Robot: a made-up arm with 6 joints.
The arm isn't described. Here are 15 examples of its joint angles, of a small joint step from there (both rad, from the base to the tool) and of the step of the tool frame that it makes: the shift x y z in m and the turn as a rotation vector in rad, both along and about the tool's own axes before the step.
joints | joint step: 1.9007 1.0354 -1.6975 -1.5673 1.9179 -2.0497 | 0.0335 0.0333 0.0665 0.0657 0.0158 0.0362
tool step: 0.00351 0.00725 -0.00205 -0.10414 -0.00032 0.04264
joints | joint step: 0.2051 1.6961 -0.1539 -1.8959 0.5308 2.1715 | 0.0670 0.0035 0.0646 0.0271 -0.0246 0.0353
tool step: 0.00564 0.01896 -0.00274 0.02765 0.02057 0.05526
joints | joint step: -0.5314 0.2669 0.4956 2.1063 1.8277 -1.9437 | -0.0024 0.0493 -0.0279 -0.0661 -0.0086 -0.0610
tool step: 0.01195 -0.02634 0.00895 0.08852 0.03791 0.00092
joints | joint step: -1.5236 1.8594 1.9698 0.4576 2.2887 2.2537 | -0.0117 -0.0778 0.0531 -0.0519 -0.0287 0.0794
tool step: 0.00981 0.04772 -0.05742 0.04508 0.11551 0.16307
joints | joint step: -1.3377 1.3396 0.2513 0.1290 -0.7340 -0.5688 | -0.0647 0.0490 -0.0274 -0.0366 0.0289 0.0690
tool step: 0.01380 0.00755 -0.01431 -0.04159 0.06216 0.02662
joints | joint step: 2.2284 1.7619 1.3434 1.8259 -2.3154 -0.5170 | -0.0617 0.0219 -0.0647 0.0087 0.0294 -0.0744
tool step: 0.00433 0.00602 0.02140 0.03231 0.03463 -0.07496
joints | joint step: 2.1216 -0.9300 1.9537 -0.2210 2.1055 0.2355 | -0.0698 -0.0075 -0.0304 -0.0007 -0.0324 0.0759
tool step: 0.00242 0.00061 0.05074 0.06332 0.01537 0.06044
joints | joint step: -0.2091 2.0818 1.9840 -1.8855 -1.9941 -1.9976 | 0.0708 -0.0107 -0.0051 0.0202 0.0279 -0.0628
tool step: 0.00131 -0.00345 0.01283 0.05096 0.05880 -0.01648
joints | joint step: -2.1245 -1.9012 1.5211 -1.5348 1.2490 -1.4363 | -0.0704 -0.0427 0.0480 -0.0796 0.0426 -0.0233
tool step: 0.01237 0.01678 0.04653 0.10257 0.07379 -0.07115
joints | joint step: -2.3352 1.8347 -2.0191 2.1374 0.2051 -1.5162 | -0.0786 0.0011 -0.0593 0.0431 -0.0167 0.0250
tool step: -0.00636 -0.01840 0.01853 -0.02099 0.00096 0.08387
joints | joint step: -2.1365 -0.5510 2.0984 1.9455 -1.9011 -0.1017 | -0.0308 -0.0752 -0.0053 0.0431 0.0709 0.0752
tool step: -0.00491 0.00457 0.02361 -0.00775 -0.02966 0.07618
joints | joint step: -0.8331 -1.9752 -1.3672 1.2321 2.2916 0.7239 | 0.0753 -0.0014 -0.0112 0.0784 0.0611 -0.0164
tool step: 0.02201 -0.00989 0.00509 0.03636 -0.03568 -0.09229
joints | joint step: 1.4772 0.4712 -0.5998 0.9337 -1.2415 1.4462 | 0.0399 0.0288 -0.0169 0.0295 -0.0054 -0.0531
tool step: 0.01840 -0.02402 -0.02004 -0.04519 0.01497 -0.09715
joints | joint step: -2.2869 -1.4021 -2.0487 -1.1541 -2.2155 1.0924 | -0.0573 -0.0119 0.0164 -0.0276 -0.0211 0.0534
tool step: -0.00468 0.03707 0.00570 0.00290 0.01391 0.10981
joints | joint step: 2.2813 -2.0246 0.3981 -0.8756 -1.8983 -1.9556 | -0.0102 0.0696 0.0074 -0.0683 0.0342 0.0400
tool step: 0.00380 -0.00810 0.00061 -0.12069 -0.02805 0.09600
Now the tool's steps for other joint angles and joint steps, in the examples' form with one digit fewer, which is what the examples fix.
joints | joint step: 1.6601 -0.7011 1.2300 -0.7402 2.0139 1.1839 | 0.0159 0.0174 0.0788 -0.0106 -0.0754 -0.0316
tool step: -0.0022 0.0278 -0.0791 -0.0634 0.1355 0.0260
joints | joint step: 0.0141 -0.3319 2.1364 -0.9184 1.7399 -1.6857 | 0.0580 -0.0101 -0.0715 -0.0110 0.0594 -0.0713
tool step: 0.0224 -0.0011 0.0215 0.0604 0.0858 -0.1109
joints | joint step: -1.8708 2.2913 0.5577 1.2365 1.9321 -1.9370 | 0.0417 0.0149 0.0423 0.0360 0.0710 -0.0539
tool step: 0.0004 0.0117 0.0182 -0.0630 0.0793 -0.0876
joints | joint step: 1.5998 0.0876 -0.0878 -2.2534 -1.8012 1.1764 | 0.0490 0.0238 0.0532 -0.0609 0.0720 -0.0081
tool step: -0.0151 0.0015 0.0661 0.1294 -0.0990 0.0040
